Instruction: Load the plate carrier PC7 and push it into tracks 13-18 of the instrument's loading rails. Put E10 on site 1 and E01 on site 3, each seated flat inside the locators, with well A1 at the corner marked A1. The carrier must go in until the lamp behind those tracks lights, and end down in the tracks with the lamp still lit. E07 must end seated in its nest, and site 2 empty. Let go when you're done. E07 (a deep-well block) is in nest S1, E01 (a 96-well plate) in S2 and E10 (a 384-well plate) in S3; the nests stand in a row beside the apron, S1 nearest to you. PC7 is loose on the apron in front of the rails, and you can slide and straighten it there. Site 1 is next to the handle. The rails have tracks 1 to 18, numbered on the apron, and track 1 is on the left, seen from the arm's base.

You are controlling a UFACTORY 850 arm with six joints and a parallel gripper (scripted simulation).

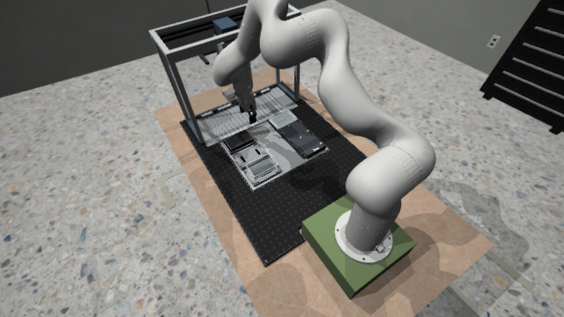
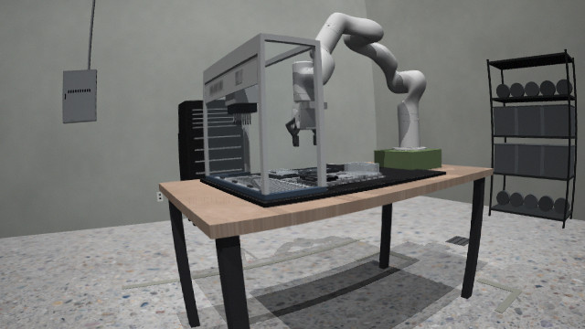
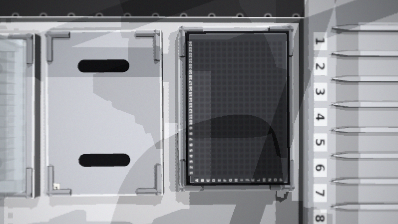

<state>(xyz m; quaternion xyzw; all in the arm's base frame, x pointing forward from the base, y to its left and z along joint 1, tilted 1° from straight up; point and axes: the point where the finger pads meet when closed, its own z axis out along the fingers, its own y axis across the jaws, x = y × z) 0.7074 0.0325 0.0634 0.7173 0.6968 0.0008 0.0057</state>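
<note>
Now: the dark 384-well plate E10 12 cm below my hand and 7 cm to the left of it. Also, from my hand: nest S2: 14 cm below, 11 cm behind, 7 cm to the left; dark plate carrier PC7: 19 cm to the right, 13 cm below, 11 cm behind; 96-well plate E01: 19 cm to the right, 12 cm below.
</note>
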